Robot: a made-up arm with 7 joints.
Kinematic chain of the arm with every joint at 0, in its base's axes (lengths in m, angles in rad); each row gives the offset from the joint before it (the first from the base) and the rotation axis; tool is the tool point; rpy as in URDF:
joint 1: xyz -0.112 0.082 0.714 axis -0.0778 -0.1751 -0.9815
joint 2: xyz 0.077 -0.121 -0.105 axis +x
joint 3: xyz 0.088 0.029 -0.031 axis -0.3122 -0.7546 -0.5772
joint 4: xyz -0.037 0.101 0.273 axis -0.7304 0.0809 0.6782
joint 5: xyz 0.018 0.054 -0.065 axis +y
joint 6: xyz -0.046 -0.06 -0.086 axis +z
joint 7: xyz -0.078 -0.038 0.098 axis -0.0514 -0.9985 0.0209
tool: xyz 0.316 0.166 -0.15 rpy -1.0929 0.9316 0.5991
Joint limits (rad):
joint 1: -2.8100..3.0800
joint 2: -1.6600..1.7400
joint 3: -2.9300..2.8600
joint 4: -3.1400..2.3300
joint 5: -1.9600..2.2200
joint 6: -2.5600..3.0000
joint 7: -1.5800..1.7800
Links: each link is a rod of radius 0.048 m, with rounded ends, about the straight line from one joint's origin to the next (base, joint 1, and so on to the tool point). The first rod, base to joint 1, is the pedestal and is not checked.
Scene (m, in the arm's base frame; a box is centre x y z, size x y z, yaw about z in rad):
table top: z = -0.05
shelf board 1: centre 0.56 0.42 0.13 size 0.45 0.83 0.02 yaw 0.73
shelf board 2: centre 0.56 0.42 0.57 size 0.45 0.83 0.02 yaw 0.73
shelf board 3: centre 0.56 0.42 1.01 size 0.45 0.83 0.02 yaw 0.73
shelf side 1: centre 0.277 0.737 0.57 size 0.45 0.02 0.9 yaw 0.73
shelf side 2: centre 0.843 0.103 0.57 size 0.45 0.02 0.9 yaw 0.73
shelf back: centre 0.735 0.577 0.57 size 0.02 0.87 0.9 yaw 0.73
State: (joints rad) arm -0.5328 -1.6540 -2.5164 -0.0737 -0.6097 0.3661 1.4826
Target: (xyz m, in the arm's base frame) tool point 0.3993 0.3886 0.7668
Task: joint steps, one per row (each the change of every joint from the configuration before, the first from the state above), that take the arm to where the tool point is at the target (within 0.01 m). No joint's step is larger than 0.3 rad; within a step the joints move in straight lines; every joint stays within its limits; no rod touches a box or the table.
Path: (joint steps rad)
1: 0.2211 0.0412 -0.0378 -0.0350 -0.2701 0.1445 -0.1814
2: 0.2211 0.0411 -0.0378 -0.0350 -0.2700 0.1445 -0.1815
3: 0.2211 0.0412 -0.0379 -0.0350 -0.2701 0.1445 -0.1814
4: 0.2212 0.0411 -0.0378 -0.0350 -0.2700 0.1445 -0.1815
5: 0.2211 0.0412 -0.0378 -0.0350 -0.2701 0.1445 -0.1814
6: -0.0839 -0.0530 0.1783 0.0803 0.0802 -0.0935 0.2900
7: -0.0838 -0.0529 0.1783 0.0804 0.0802 -0.0935 0.2900
8: -0.0838 -0.0530 0.1783 0.0804 0.0802 -0.0935 0.2900
9: -0.0839 -0.0529 0.1783 0.0804 0.0802 -0.0935 0.2900
10: -0.1969 0.1830 -0.0470 -0.0084 0.2569 -0.0580 0.0149
11: -0.1970 0.1830 -0.0471 -0.0084 0.2569 -0.0580 0.0148
12: -0.1969 0.1830 -0.0470 -0.0084 0.2569 -0.0581 0.0149

